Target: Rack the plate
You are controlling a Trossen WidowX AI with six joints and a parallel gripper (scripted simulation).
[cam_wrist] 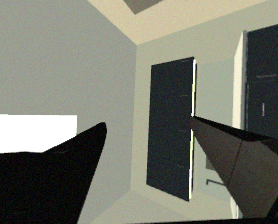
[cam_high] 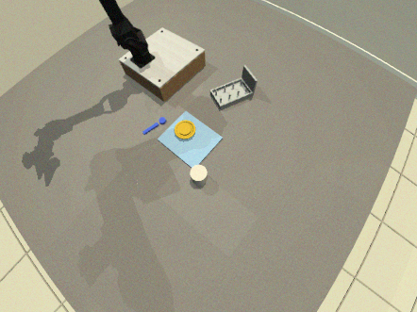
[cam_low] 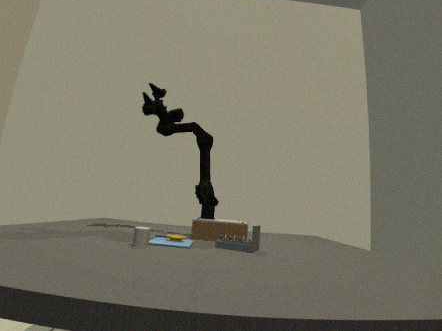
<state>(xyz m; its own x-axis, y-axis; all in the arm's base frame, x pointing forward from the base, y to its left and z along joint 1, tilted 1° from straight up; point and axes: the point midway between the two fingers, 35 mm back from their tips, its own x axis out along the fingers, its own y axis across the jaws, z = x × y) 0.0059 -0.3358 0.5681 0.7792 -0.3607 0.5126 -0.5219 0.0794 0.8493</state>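
My gripper tip is 650 mm above the yellow plate, 270 mm to the right of it and 250 mm short of it. Round my gripper tip: blue spoon (660 mm below, 230 mm to the left, 170 mm ahead); light blue cloth (660 mm below, 280 mm ahead, 270 mm to the left); cream cup (640 mm below, 390 mm ahead, 200 mm to the left).
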